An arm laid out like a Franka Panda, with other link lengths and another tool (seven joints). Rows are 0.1 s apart.
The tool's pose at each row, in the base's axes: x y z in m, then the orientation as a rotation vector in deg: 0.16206, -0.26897, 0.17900, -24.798, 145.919, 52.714; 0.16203, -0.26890, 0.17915, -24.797, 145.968, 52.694; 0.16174, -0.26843, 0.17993, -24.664, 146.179, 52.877; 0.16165, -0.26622, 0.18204, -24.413, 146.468, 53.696; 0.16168, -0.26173, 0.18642, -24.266, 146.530, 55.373; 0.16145, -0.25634, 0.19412, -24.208, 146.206, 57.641; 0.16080, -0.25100, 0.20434, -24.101, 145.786, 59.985; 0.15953, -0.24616, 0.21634, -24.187, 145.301, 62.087; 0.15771, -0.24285, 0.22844, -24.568, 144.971, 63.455; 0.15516, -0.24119, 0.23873, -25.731, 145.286, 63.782; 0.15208, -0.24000, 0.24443, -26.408, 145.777, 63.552; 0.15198, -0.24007, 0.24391, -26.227, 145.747, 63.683; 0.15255, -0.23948, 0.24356, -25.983, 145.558, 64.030
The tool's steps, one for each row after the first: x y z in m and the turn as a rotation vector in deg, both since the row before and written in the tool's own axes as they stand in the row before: -0.00005, 0.00014, -0.00007, 0.019, 0.040, 0.014; -0.00018, 0.00088, -0.00032, -0.083, 0.167, 0.204; -0.00122, 0.00280, -0.00005, -0.497, 0.296, 0.455; -0.00266, 0.00568, -0.00009, -1.132, 0.284, 0.510; -0.00398, 0.00834, -0.00174, -1.597, 0.102, 0.454; -0.00463, 0.01003, -0.00336, -1.652, 0.043, 0.472; -0.00469, 0.01116, -0.00474, -1.522, 0.040, 0.282; -0.00398, 0.01058, -0.00574, -1.038, 0.154, -0.006; -0.00232, 0.00874, -0.00578, -0.340, 0.797, -0.448; 0.00017, 0.00571, -0.00328, 0.134, 0.638, -0.234; 0.00032, -0.00034, 0.00027, -0.069, -0.072, 0.123; -0.00046, -0.00008, 0.00076, -0.230, -0.186, 0.146
